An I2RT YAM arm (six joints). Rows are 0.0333 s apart.
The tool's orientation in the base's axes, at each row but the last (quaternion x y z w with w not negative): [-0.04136, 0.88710, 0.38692, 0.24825]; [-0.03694, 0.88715, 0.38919, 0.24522]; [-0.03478, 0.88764, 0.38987, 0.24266]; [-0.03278, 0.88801, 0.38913, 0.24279]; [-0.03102, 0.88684, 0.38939, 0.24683]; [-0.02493, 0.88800, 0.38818, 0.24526]
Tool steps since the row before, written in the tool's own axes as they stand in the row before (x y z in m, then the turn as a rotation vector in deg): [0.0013, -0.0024, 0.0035, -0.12, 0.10, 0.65]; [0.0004, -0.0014, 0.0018, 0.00, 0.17, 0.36]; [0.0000, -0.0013, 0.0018, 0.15, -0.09, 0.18]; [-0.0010, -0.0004, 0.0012, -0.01, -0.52, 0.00]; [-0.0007, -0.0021, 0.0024, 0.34, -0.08, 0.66]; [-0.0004, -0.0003, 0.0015, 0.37, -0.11, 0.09]
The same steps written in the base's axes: [0.0009, 0.0010, -0.0042, 0.34, 0.52, -0.25]; [0.0007, 0.0004, -0.0022, 0.10, 0.37, -0.09]; [0.0011, 0.0004, -0.0019, -0.04, 0.08, -0.23]; [0.0015, 0.0004, -0.0005, 0.14, -0.36, -0.35]; [0.0021, 0.0001, -0.0025, -0.01, 0.46, -0.59]; [0.0010, 0.0008, -0.0009, -0.26, 0.04, -0.29]
